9 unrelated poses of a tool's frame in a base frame.
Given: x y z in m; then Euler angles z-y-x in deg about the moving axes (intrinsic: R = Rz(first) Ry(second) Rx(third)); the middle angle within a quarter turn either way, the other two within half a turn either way.
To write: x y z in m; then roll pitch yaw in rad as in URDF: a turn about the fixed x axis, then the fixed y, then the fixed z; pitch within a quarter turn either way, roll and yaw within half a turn. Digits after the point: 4 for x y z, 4 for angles.
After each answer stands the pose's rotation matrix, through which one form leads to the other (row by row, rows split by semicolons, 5 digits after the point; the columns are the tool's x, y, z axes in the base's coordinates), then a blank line. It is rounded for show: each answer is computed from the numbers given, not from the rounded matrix.
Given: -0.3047, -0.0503, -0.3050, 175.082, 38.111, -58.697
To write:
-0.3047, -0.0503, -0.3050, -1.0245, 0.6652, 3.0558
-0.78392 0.48086 -0.39274; 0.06745 -0.56286 -0.82380; -0.61719 -0.67228 0.40880

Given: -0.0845, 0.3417, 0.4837, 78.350, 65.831, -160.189
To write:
-0.0845, 0.3417, 0.4837, -2.7958, 1.1490, 1.3675
0.08268 0.85899 -0.50526; 0.40099 -0.49282 -0.77222; -0.91234 -0.13876 -0.38520

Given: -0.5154, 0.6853, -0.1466, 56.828, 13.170, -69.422
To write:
-0.5154, 0.6853, -0.1466, -1.2116, 0.2299, 0.9918
0.53276 -0.41091 -0.73981; 0.81502 0.01377 0.57927; -0.22784 -0.91157 0.34224

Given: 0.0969, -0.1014, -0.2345, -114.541, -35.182, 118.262
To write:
0.0969, -0.1014, -0.2345, 2.0641, -0.6140, -1.9991
-0.33947 -0.21995 -0.91454; -0.74349 0.65831 0.11766; 0.57618 0.71989 -0.38701

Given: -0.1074, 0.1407, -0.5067, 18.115, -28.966, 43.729
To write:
-0.1074, 0.1407, -0.5067, 0.7632, -0.5056, 0.3162
0.83154 -0.54285 -0.11768; 0.27203 0.58271 -0.76580; 0.48429 0.60478 0.63222

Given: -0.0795, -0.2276, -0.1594, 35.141, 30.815, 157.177
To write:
-0.0795, -0.2276, -0.1594, 2.7433, 0.5378, 0.6133
0.70229 0.69301 -0.16284; 0.49433 -0.63934 -0.58896; -0.51227 0.33313 -0.79159

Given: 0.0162, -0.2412, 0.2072, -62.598, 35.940, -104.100
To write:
0.0162, -0.2412, 0.2072, -1.8169, 0.6273, -1.0925
0.37262 -0.47827 0.79524; -0.71879 0.39326 0.57331; -0.58694 -0.78524 -0.19724

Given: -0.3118, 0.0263, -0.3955, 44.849, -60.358, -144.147
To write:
-0.3118, 0.0263, -0.3955, -2.5158, -1.0534, 0.7828
0.35064 0.93252 0.08637; 0.34880 -0.21563 0.91206; 0.86913 -0.28968 -0.40087

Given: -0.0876, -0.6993, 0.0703, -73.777, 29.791, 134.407
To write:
-0.0876, -0.6993, 0.0703, 2.3458, 0.5200, -1.2877
0.24246 -0.57273 -0.78307; -0.83329 -0.53630 0.13424; -0.49684 0.61998 -0.60727

